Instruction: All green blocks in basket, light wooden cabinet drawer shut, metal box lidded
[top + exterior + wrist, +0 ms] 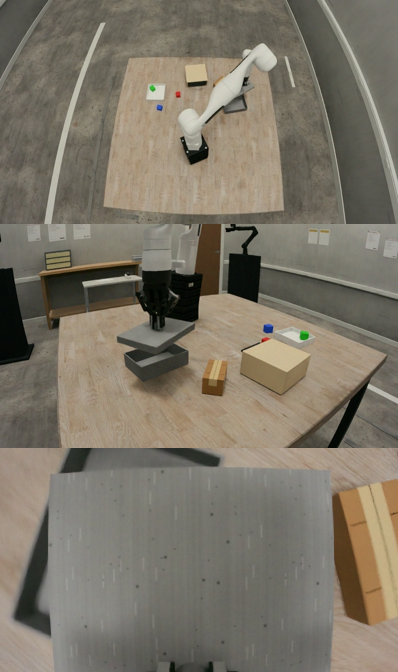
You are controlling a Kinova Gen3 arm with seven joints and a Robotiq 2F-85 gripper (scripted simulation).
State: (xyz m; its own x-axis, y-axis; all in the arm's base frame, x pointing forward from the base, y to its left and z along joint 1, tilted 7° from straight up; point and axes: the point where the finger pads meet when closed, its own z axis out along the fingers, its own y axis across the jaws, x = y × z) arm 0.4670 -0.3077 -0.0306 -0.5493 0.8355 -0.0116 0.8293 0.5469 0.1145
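Now: the grey metal box 160 mm below my hand, 90 mm behind it and 20 mm to the left of it. Round my hand: small cardboard box 150 mm below, 130 mm to the left, 100 mm ahead; then lid 30 mm below; then drawer 330 mm to the left, 150 mm below, 130 mm ahead.
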